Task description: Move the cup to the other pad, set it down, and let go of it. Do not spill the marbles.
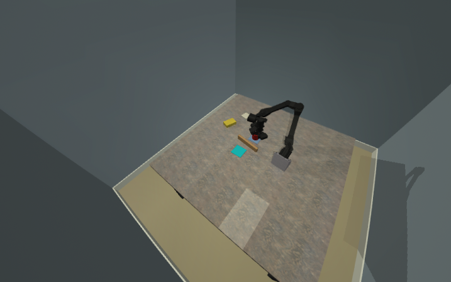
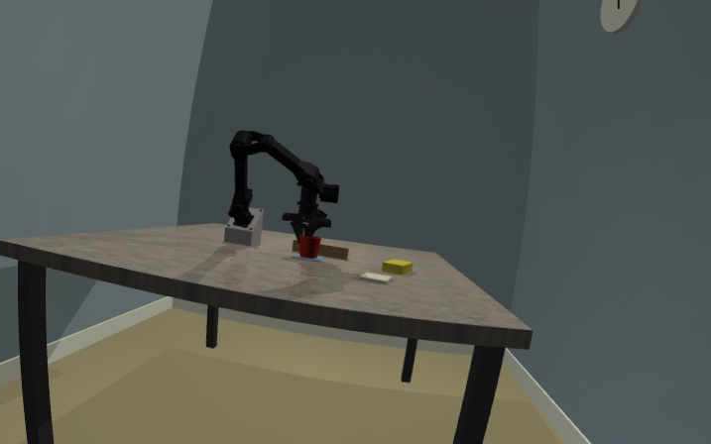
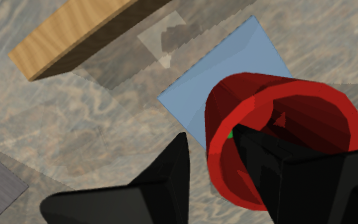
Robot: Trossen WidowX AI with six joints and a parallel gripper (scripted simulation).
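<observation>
Now: the red cup 30 mm ahead of my gripper tip and 10 mm to the right of it. Round my gripper tip: green marble 30 mm below, 20 mm to the right, 10 mm ahead; blue pad 50 mm below, 30 mm ahead, 10 mm to the right; yellow marble 30 mm to the right, 30 mm below, 20 mm ahead.
</observation>
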